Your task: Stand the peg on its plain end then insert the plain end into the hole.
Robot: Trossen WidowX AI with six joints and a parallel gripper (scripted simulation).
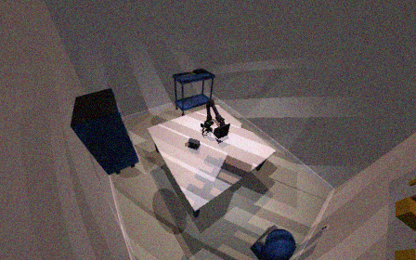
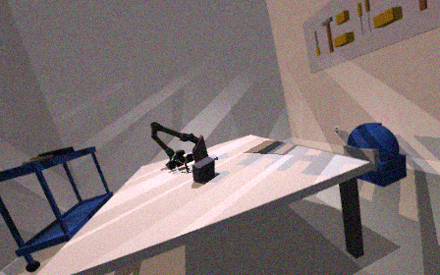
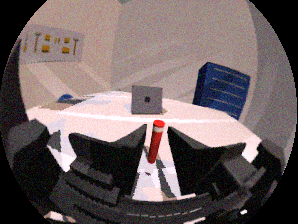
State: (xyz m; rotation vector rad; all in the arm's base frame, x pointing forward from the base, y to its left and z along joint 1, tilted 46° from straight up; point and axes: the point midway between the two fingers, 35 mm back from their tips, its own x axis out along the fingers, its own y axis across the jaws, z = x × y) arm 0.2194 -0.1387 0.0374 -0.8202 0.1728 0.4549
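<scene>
The red peg is 10 mm behind my gripper tip and 10 mm below it. Round my gripper tip: sloped panel 190 mm ahead, 130 mm to the left, 20 mm below.
</scene>
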